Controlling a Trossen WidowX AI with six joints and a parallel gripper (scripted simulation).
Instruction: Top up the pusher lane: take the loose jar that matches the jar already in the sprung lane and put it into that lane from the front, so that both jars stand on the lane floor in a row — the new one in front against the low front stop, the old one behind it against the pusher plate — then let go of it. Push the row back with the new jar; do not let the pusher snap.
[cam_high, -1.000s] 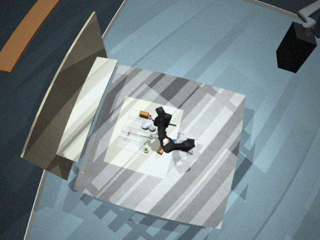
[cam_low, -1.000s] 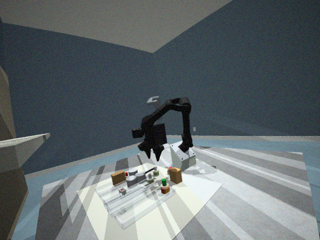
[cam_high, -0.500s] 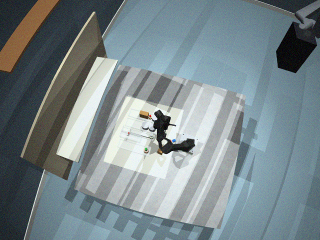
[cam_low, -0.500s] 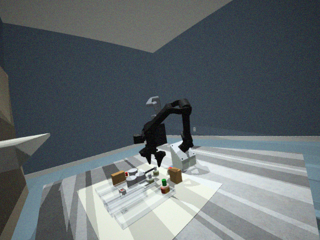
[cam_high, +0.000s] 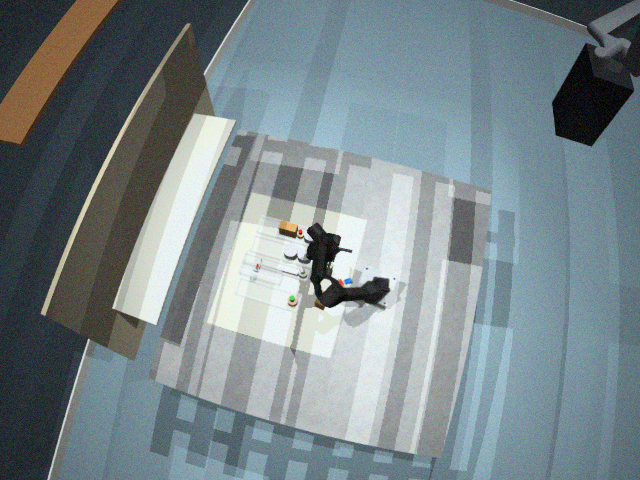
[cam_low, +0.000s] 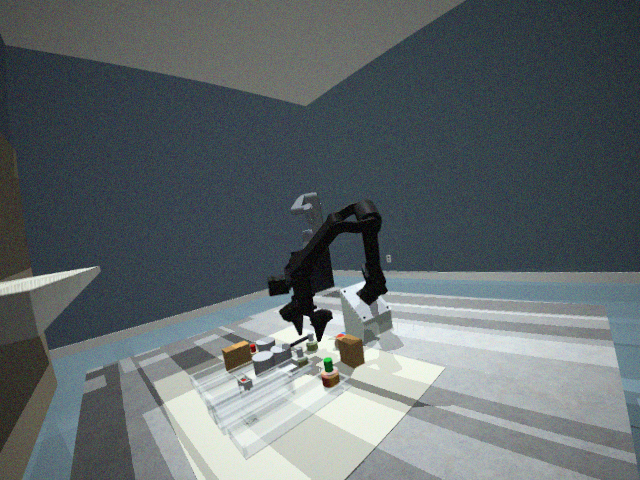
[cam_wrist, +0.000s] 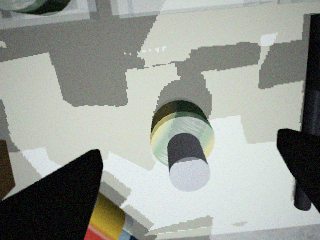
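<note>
The black rod is 9 cm to the right of my gripper tip, 4 cm below it and 2 cm behind it. Also, from my gripper tip: red mark: 28 cm ahead, 8 cm to the left, 3 cm above; clear lane rack: 24 cm ahead, 8 cm to the left, 3 cm below.
</note>
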